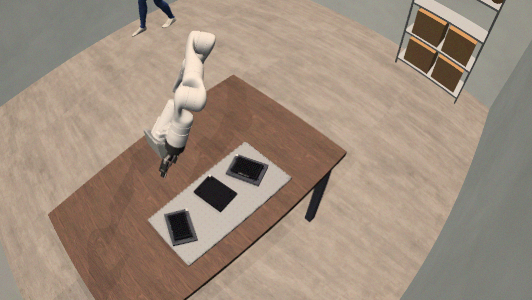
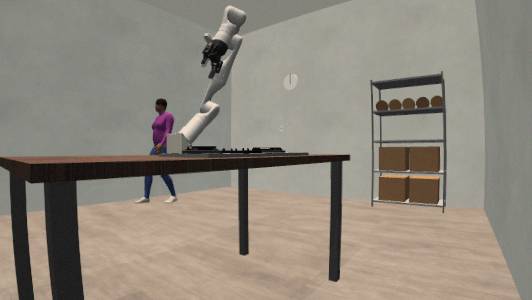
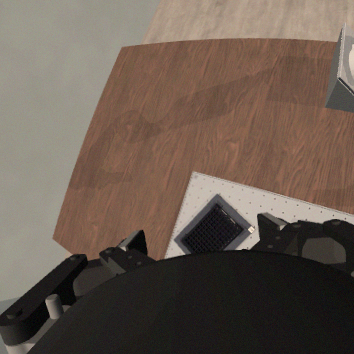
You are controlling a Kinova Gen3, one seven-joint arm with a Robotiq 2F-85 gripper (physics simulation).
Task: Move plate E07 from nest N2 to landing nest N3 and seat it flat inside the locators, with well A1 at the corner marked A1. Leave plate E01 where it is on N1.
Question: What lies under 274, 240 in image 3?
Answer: My gripper.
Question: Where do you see a black well plate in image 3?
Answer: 216, 229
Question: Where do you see a black nest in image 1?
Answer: At 214, 192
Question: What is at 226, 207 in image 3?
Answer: A grey nest.
